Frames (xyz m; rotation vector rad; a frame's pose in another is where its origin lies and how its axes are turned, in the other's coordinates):
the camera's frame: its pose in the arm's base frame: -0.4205 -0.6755 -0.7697 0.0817 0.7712 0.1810
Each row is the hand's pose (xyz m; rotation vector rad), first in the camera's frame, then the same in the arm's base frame.
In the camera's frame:
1: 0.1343 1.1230 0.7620 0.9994 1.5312 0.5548
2: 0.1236 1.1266 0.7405 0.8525 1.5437 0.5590
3: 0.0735 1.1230 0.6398 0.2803 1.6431 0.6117
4: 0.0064 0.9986 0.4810 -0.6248 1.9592 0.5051
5: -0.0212 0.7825 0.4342 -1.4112 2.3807 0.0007
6: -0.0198 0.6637 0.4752 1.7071 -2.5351 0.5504
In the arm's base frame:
1: 0.0578 0.4469 -0.1603 1.2206 2.3109 0.3680
2: 0.0347 0.4485 -0.1679 1.0654 2.3276 0.4417
3: -0.0704 0.4361 -0.2060 0.4685 2.4053 0.7614
4: -0.2121 0.3022 -0.2909 -0.6082 2.5891 1.0499
5: -0.2355 0.0852 -0.3356 1.5399 -2.3435 -0.6941
6: -0.1901 -0.0314 -0.3238 1.7267 -1.8827 -0.1976

